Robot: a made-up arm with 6 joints.
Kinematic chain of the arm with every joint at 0, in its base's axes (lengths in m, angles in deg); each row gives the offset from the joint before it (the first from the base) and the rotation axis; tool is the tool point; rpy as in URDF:
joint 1: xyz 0 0 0.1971 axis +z
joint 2: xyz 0 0 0 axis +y
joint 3: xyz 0.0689 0 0.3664 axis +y
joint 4: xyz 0.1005 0 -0.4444 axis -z
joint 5: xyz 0 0 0 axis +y
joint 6: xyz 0.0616 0 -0.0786 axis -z
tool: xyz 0 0 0 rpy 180 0 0
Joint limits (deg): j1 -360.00..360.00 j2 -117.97..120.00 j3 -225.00..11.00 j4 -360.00..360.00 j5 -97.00..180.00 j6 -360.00..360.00
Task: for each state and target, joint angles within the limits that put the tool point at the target. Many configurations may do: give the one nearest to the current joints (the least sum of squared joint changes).
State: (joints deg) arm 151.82 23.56 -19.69 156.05 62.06 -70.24
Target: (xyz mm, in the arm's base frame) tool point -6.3 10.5 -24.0
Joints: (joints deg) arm 145.46 31.85 3.57 151.16 32.04 -70.24
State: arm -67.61 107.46 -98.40 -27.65 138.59 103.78
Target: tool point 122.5 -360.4 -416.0
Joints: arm -63.95 107.85 -112.66 -28.93 131.85 103.78
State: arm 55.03 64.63 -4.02 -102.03 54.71 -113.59
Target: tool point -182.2 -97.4 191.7
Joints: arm 26.62 113.79 8.58 -102.61 41.29 -113.59
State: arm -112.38 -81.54 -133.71 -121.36 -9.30 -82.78
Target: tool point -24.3 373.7 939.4
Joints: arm -77.80 -62.93 -118.92 -127.10 -5.77 -82.78
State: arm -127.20 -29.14 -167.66 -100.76 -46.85 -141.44
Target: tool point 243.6 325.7 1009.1
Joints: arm -118.36 -35.29 -161.63 -91.85 1.40 -141.44
